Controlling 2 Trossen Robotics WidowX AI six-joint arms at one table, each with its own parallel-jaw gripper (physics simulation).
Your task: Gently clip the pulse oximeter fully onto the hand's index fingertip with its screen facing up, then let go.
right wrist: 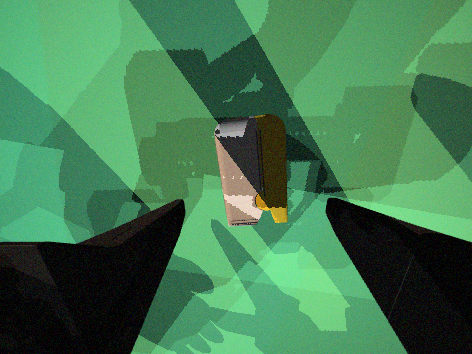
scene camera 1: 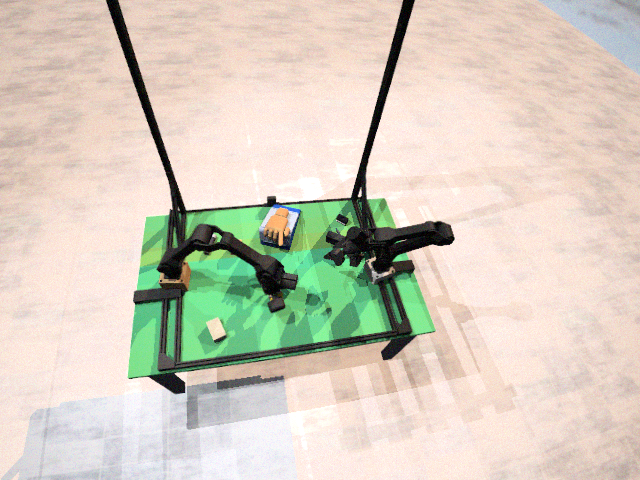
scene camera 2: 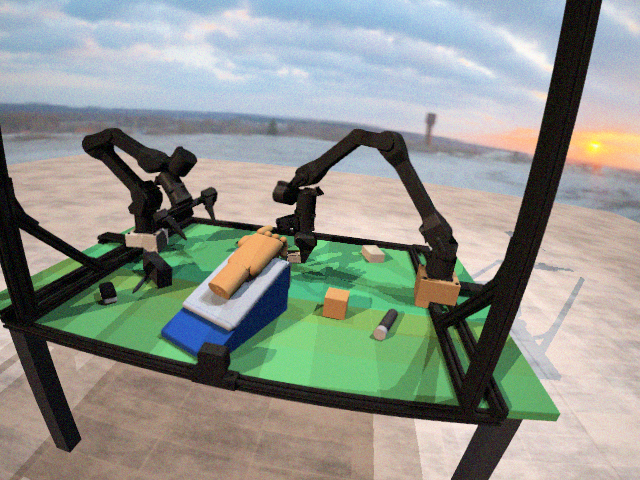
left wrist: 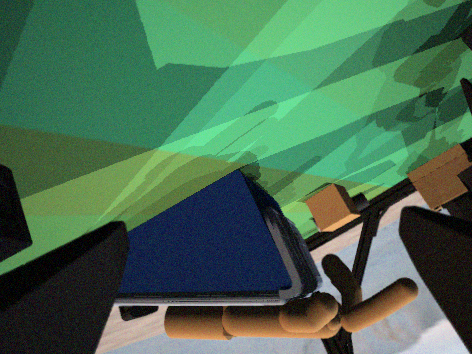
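Pixels of known places: left gripper, between the fingertips: [scene camera 1: 328, 252] [scene camera 2: 201, 231] [left wrist: 264, 227]; right gripper, between the fingertips: [right wrist: 254, 205] [scene camera 1: 270, 297] [scene camera 2: 302, 257]; left arm's base, origin of its link: [scene camera 1: 380, 266] [scene camera 2: 146, 230]; right arm's base, origin of its link: [scene camera 1: 173, 271] [scene camera 2: 439, 274] [left wrist: 458, 197].
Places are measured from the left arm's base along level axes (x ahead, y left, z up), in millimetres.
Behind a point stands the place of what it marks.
Observation:
The pulse oximeter [right wrist: 251, 168] {x 467, y -45, z -28 mm} [scene camera 2: 293, 257] {x 469, y -61, z -38 mm} has a pale grey half and a yellow half. It lies on its side on the green table, jaws closed, just off the hand's fingertips and not on any finger. My right gripper [right wrist: 254, 205] {x 496, y -41, z -45 mm} [scene camera 2: 305, 249] {x 496, y -41, z -45 mm} [scene camera 1: 282, 291] hangs open above it, a finger on each side, touching nothing. The tan hand [scene camera 1: 278, 224] {x 375, y -292, z 96 mm} [scene camera 2: 247, 264] {x 365, y -359, z 71 mm} [left wrist: 256, 321] {x 333, y -300, z 68 mm} rests on a blue wedge support [scene camera 2: 261, 310] {x 398, y -401, z -11 mm} [left wrist: 206, 239] {x 307, y -289, z -13 mm} with a grey pad. My left gripper [scene camera 1: 330, 247] {x 208, y -117, z 47 mm} [scene camera 2: 191, 210] is open and empty, off to the hand's side.
An orange cube [scene camera 2: 335, 303] {x 557, y -348, z -19 mm}, a beige block [scene camera 2: 372, 253] {x 724, y -19, z -29 mm} [scene camera 1: 216, 329] {x 735, y 22, z -29 mm} and a grey-tipped black cylinder [scene camera 2: 385, 324] {x 660, y -406, z -33 mm} lie on the table. A black box [scene camera 2: 157, 269] {x 131, y -251, z -8 mm} and a small black item [scene camera 2: 108, 292] {x 47, y -341, z -28 mm} sit near the left arm. A black frame [scene camera 2: 318, 395] {x 512, y -569, z -65 mm} rims the table.

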